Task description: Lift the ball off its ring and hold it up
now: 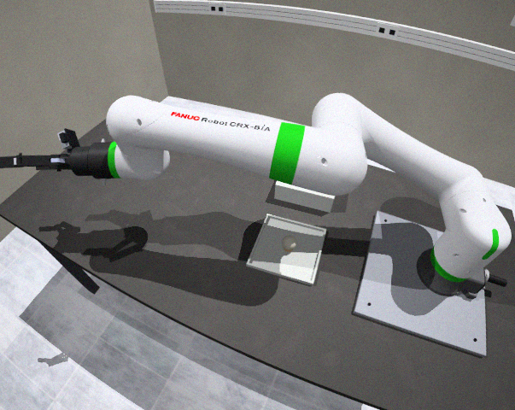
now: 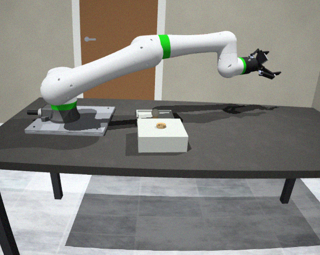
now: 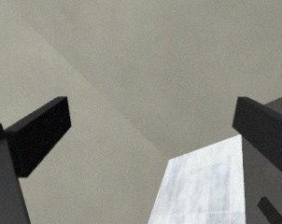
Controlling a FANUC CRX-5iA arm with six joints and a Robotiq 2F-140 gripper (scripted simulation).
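Now: the ball 680 mm behind my hand, 230 mm to the right of it and 260 mm below it. Round my hand: white block: 660 mm behind, 500 mm to the right, 240 mm below; white tray: 680 mm behind, 230 mm to the right, 280 mm below.
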